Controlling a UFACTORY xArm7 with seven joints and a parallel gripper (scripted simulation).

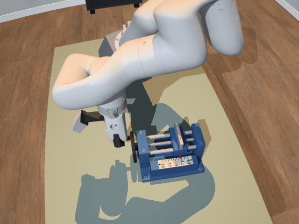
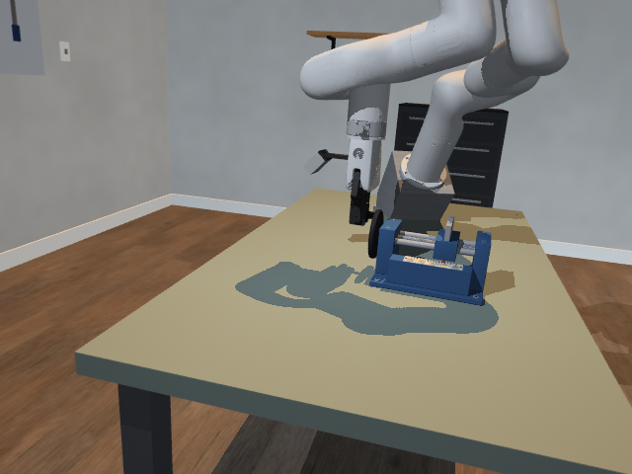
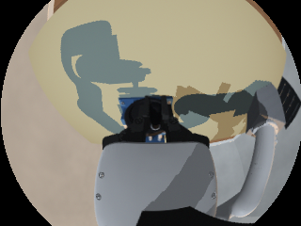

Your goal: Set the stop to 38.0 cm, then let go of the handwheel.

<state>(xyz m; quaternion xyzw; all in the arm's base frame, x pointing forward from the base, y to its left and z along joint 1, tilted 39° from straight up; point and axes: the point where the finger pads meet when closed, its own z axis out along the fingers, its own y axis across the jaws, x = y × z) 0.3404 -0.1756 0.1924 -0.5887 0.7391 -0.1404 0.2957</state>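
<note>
The handwheel is 10 mm ahead of my hand, 20 mm to the left of it and 10 mm below it. Round my hand: stop plate 50 mm ahead, 170 mm to the left, 20 mm below.
</note>
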